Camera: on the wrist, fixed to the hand. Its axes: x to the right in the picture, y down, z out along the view.
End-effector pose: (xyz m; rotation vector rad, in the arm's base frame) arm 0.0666 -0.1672 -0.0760 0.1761 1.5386 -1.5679
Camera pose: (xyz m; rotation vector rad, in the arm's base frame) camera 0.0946 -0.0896 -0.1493 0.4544 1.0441 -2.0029
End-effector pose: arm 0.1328 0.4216 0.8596 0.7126 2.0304 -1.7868
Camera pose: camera 0.1920 0.4956 0.8032 0.8072 1.5176 -2.4172
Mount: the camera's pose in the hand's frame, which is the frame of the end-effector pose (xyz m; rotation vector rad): -0.0060 0.0860 -0.0688 0.5766 -0.0171 -0.0367
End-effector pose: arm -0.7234 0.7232 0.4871 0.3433 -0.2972 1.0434
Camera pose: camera -0.7965 0.7864 0.4339 0.8723 0.0031 1.0782
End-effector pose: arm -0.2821 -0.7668 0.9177 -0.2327 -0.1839 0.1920
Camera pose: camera -0.2883 -0.7004 0.8298 0.3454 -0.1429 0.2029
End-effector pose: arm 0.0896 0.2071 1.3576 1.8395 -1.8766 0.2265
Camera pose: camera 0.0217 0.2498 1.4333 2.2375 -1.9170 0.8118
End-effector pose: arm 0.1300 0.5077 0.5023 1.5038 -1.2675 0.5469
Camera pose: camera 0.0686 0.5813 0.5569 2.0008 -1.1433 0.9311
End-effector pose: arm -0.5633 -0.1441 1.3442 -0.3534 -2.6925 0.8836
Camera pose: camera -0.5221 -0.0418 1.3440 -0.1633 -2.3051 1.5844
